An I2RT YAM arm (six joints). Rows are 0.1 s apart.
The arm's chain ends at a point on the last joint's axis. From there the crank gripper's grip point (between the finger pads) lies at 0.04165 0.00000 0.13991 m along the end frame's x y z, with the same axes.
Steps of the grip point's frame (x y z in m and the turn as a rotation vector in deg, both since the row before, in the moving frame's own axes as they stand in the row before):
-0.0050, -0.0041, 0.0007, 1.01, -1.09, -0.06
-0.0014, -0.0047, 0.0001, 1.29, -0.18, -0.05
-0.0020, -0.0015, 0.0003, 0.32, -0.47, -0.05
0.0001, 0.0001, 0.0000, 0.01, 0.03, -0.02
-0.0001, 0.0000, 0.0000, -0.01, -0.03, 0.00
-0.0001, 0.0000, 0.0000, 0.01, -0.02, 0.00
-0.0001, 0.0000, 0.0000, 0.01, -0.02, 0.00
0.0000, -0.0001, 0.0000, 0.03, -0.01, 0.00
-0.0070, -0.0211, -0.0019, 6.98, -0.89, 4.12
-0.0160, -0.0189, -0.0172, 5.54, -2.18, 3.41
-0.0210, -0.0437, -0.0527, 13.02, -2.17, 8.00
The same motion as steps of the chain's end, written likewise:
-0.0023, -0.0016, 0.0000, 1.01, -1.09, -0.06
-0.0010, -0.0015, 0.0000, 1.29, -0.18, -0.05
-0.0009, -0.0007, 0.0000, 0.32, -0.47, -0.05
0.0000, 0.0001, 0.0000, 0.01, 0.03, -0.02
0.0000, 0.0000, 0.0000, -0.01, -0.03, 0.00
-0.0001, 0.0000, 0.0000, 0.01, -0.02, 0.00
-0.0001, 0.0000, 0.0000, 0.01, -0.02, 0.00
0.0000, 0.0000, 0.0000, 0.03, -0.01, 0.00
-0.0053, -0.0070, -0.0017, 6.98, -0.89, 4.12
-0.0110, -0.0076, -0.0181, 5.54, -2.18, 3.41
-0.0175, -0.0175, -0.0512, 13.02, -2.17, 8.00

